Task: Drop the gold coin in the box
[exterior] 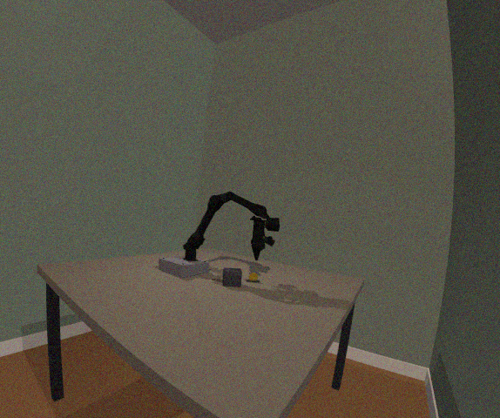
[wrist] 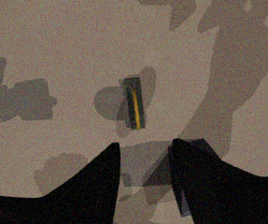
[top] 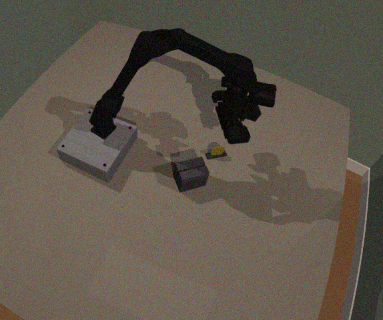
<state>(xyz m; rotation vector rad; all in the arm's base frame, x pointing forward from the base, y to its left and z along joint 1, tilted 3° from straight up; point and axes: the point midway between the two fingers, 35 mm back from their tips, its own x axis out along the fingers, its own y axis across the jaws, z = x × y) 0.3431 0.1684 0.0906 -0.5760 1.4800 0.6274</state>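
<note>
The gold coin lies 90 mm below my gripper tip and 10 mm behind it.
</note>
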